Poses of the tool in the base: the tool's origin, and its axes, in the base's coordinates. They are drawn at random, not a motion.
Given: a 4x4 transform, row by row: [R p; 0 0 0 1], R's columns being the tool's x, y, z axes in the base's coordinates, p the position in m. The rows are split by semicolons.
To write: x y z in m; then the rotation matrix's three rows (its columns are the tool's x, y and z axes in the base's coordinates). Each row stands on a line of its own. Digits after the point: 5 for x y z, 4 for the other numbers.
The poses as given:
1: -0.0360, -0.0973, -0.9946, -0.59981; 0.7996, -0.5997, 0.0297, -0.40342; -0.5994, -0.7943, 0.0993, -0.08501; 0, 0, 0, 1
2: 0.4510, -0.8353, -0.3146, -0.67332; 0.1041, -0.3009, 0.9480, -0.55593; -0.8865, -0.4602, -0.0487, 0.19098; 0, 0, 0, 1
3: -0.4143, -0.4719, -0.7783, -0.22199; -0.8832, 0.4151, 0.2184, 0.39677; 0.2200, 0.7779, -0.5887, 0.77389; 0, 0, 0, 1
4: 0.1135, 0.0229, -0.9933, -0.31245; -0.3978, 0.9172, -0.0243, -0.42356; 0.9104, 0.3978, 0.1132, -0.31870; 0, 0, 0, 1
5: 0.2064, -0.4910, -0.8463, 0.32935; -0.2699, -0.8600, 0.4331, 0.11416; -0.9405, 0.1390, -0.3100, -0.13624; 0, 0, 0, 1
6: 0.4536, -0.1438, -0.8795, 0.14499; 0.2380, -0.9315, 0.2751, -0.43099; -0.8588, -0.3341, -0.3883, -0.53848; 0, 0, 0, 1
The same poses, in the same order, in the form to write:
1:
-0.59981, -0.40342, -0.08501
-0.0360, -0.0973, -0.9946
0.7996, -0.5997, 0.0297
-0.5994, -0.7943, 0.0993

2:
-0.67332, -0.55593, 0.19098
0.4510, -0.8353, -0.3146
0.1041, -0.3009, 0.9480
-0.8865, -0.4602, -0.0487

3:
-0.22199, 0.39677, 0.77389
-0.4143, -0.4719, -0.7783
-0.8832, 0.4151, 0.2184
0.2200, 0.7779, -0.5887

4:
-0.31245, -0.42356, -0.31870
0.1135, 0.0229, -0.9933
-0.3978, 0.9172, -0.0243
0.9104, 0.3978, 0.1132

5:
0.32935, 0.11416, -0.13624
0.2064, -0.4910, -0.8463
-0.2699, -0.8600, 0.4331
-0.9405, 0.1390, -0.3100

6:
0.14499, -0.43099, -0.53848
0.4536, -0.1438, -0.8795
0.2380, -0.9315, 0.2751
-0.8588, -0.3341, -0.3883

